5 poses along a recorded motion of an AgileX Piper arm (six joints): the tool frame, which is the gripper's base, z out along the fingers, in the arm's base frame.
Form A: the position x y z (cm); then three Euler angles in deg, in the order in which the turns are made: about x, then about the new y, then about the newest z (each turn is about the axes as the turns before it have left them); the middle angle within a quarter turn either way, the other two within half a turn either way.
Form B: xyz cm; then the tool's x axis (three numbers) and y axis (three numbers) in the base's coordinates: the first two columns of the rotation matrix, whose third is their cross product. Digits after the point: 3 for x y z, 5 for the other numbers.
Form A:
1: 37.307 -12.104 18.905 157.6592 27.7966 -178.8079
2: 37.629 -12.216 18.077 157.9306 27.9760 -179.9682
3: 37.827 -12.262 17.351 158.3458 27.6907 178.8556
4: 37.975 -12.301 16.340 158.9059 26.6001 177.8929
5: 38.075 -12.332 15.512 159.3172 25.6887 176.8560
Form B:
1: 37.307 -12.104 18.905 -0.88442 -0.15798 -0.43915 0.01840 0.92843 -0.37106
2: 37.629 -12.216 18.077 -0.88314 -0.17574 -0.43494 0.00049 0.92683 -0.37549
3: 37.827 -12.262 17.351 -0.88529 -0.19000 -0.42445 -0.01768 0.92582 -0.37756
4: 37.975 -12.301 16.340 -0.89355 -0.19534 -0.40424 -0.03288 0.92643 -0.37502
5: 38.075 -12.332 15.512 -0.89981 -0.20418 -0.38556 -0.04942 0.92574 -0.37490
